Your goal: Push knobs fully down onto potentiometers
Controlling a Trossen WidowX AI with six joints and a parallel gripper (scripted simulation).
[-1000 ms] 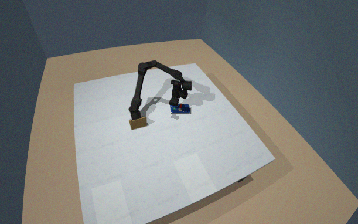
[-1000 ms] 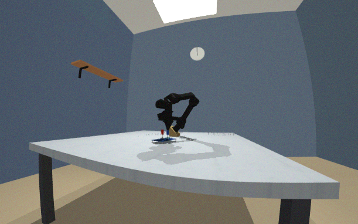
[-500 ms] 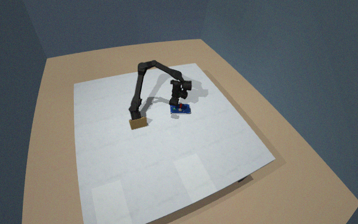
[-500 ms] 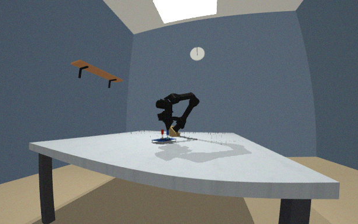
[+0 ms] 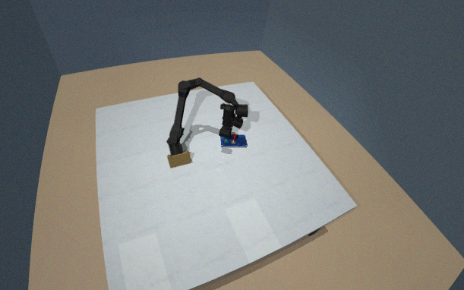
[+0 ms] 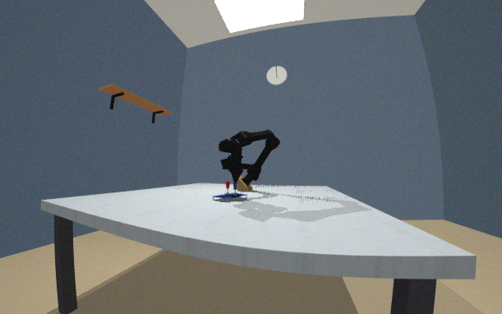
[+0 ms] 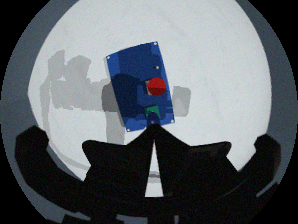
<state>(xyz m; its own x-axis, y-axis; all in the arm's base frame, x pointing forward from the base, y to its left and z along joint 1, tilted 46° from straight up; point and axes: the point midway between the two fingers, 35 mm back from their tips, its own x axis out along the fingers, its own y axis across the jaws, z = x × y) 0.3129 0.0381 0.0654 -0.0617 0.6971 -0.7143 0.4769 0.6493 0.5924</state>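
My gripper tip is 40 mm short of the red knob, 20 mm to the left of it and 10 mm above it.
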